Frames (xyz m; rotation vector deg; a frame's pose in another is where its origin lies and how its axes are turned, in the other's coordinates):
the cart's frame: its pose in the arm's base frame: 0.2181 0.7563 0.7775 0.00 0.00 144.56
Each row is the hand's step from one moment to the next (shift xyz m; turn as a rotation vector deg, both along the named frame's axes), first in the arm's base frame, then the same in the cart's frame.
Working: the arm's base frame: its pose in the cart's frame: -0.2608 0.7426 -0.7775 0.00 0.00 -144.56

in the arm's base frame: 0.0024 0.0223 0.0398 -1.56 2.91 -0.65
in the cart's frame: 0.0110 -0.0196 0.0398 2.96 -1.47 -0.65
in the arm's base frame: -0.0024 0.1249 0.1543 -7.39 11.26 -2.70
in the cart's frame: 0.0744 -0.1004 0.1543 12.55 -4.89 -2.70
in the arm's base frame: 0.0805 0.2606 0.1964 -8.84 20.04 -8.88
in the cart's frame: 0.0855 -0.2590 0.1964 18.82 -11.20 -8.88
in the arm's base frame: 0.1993 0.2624 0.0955 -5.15 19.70 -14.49
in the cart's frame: -0.0102 -0.3293 0.0955 15.62 -13.06 -14.49
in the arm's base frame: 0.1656 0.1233 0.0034 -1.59 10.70 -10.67
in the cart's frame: -0.0634 -0.1965 0.0034 7.50 -7.80 -10.67
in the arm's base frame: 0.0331 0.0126 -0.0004 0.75 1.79 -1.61
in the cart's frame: -0.0197 -0.0295 -0.0004 0.43 -1.89 -1.61
